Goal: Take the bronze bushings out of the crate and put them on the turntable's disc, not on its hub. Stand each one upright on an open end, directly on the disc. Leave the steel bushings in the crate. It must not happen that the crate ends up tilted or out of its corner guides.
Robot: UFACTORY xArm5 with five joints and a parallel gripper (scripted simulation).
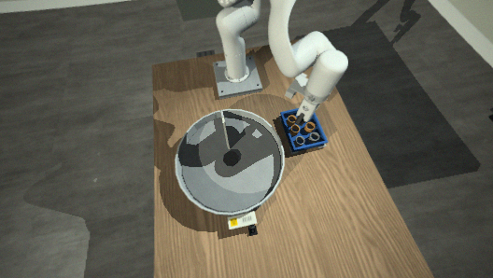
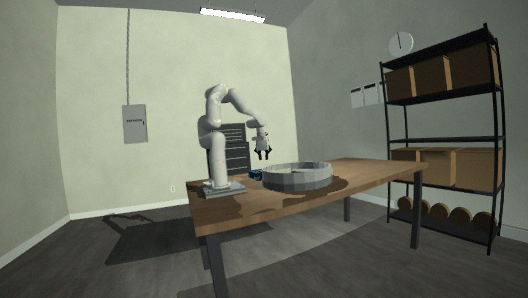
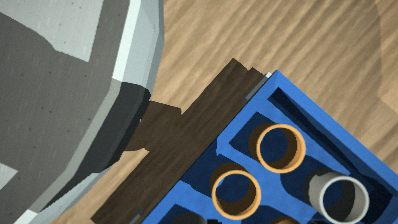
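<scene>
Now: hand 3 cm to the right of the blue crate and 12 cm above it. From my hand the other things lie so: grey turntable disc: 7 cm ahead, 31 cm to the right, 10 cm below.
</scene>
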